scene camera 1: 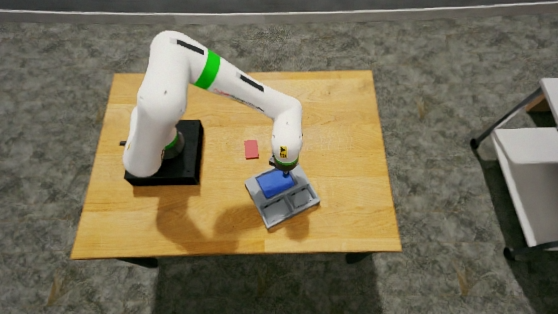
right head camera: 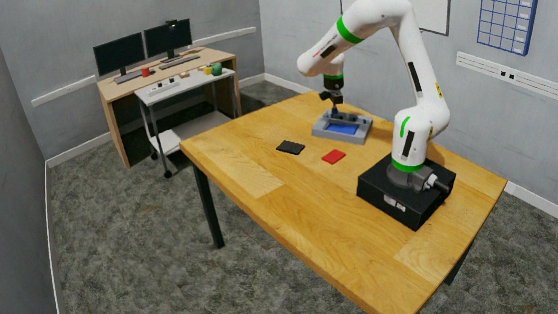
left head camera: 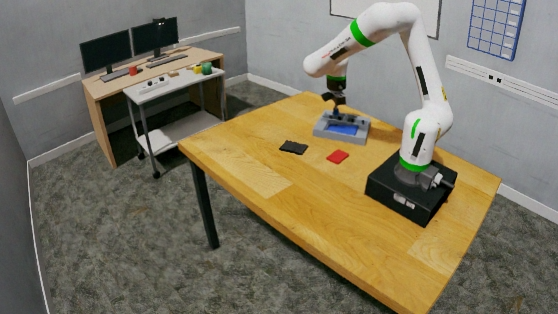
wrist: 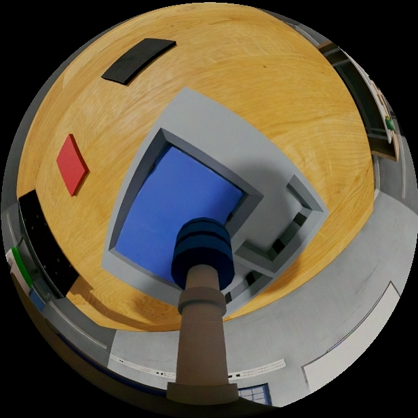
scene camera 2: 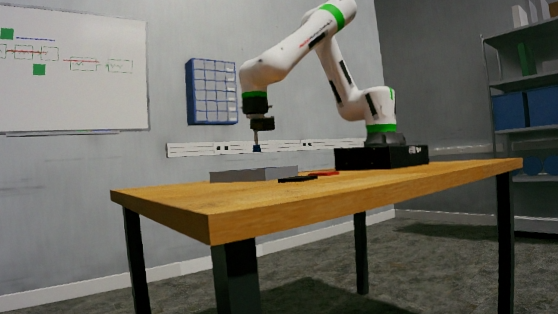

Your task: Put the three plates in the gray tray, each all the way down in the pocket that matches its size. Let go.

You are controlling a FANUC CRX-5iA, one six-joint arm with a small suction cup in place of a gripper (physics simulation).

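Frame: origin at the arm's base, x ahead, y left, z up, level; millimetres.
Seen in the pictures: hand, its tool point: point(scene camera 1: 286, 175) point(right head camera: 334, 113) point(left head camera: 335, 113) point(scene camera 2: 256, 152); arm's base, origin of its link: point(scene camera 1: 167, 144) point(right head camera: 405, 175) point(left head camera: 411, 174) point(scene camera 2: 381, 146).
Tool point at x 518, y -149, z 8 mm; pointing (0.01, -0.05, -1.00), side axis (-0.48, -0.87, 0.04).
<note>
Pixels of each thing's top centre, then the offset from my tool point to it.
- blue plate, centre of its top: point(scene camera 1: 276, 181) point(right head camera: 341, 127) point(left head camera: 342, 127) 42 mm back, 5 mm right, 60 mm down
- gray tray, centre of its top: point(scene camera 2: 255, 168) point(scene camera 1: 281, 190) point(right head camera: 344, 122) point(left head camera: 343, 123) 17 mm back, 48 mm right, 59 mm down
- red plate, centre of its top: point(scene camera 2: 323, 172) point(right head camera: 333, 155) point(left head camera: 337, 155) point(scene camera 1: 251, 148) 159 mm back, 166 mm left, 88 mm down
- black plate, centre of its top: point(scene camera 2: 298, 177) point(right head camera: 290, 146) point(left head camera: 293, 146) 22 mm ahead, 254 mm left, 88 mm down
The blue plate point(left head camera: 342, 130) point(right head camera: 342, 129) point(scene camera 1: 274, 183) point(wrist: 165, 200) lies below the rim in the large pocket of the gray tray point(left head camera: 340, 139) point(right head camera: 337, 138) point(scene camera 1: 254, 191) point(scene camera 2: 240, 175) point(wrist: 200, 110); narrow dark gaps show along its edges. The two smaller pockets are empty. My suction cup point(left head camera: 336, 111) point(right head camera: 334, 110) point(scene camera 1: 286, 173) point(scene camera 2: 256, 148) point(wrist: 204, 230) hangs above the tray with no plate on it. The red plate point(left head camera: 337, 156) point(right head camera: 333, 156) point(scene camera 1: 251, 149) point(scene camera 2: 323, 173) point(wrist: 72, 165) and the black plate point(left head camera: 293, 147) point(right head camera: 290, 147) point(scene camera 2: 297, 179) point(wrist: 139, 60) lie flat on the table. The arm hides the black plate in scene camera 1.
The robot's black base block point(left head camera: 410, 192) point(right head camera: 405, 195) point(scene camera 1: 192, 165) point(scene camera 2: 382, 158) stands on the wooden table, on the red plate's side of the tray. A white cart point(left head camera: 172, 82) point(right head camera: 185, 82) and a desk with monitors stand away from the table.
</note>
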